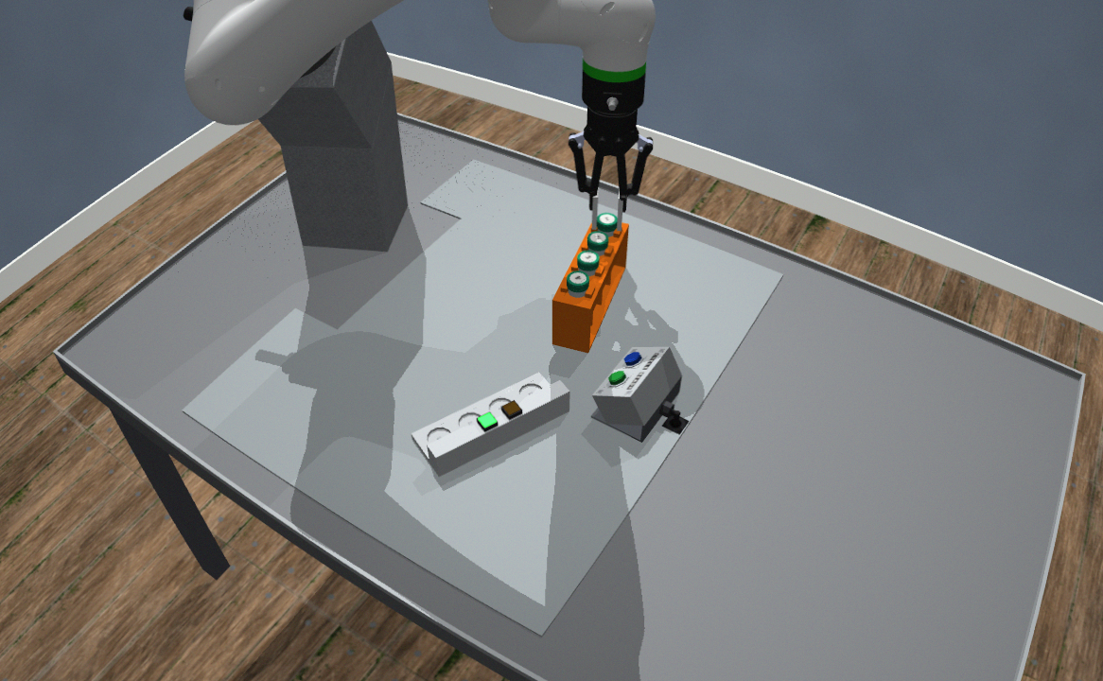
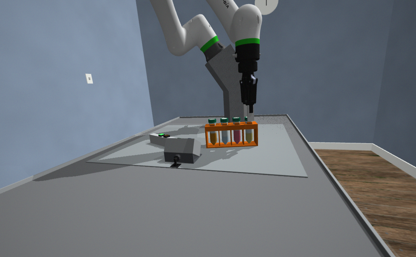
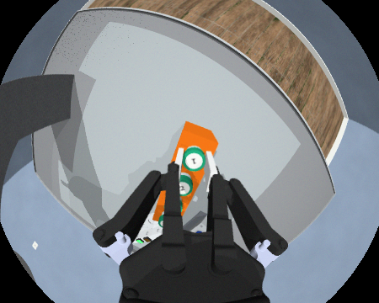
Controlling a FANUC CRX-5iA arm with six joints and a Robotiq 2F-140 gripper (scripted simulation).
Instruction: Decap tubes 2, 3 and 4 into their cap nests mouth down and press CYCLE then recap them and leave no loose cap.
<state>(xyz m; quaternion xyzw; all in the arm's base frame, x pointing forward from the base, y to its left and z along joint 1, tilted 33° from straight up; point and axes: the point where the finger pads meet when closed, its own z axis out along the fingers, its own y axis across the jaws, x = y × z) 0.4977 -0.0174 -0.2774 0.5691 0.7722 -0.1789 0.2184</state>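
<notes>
My gripper is now 28 cm to the left of the green key, 11 cm short of it and 7 cm above it. Round my hand: grey key box: 26 cm to the right, 13 cm ahead, 9 cm below; then tube: 16 cm to the right, 9 cm below; then blue key: 24 cm to the right, 12 cm ahead, 7 cm below.
</notes>
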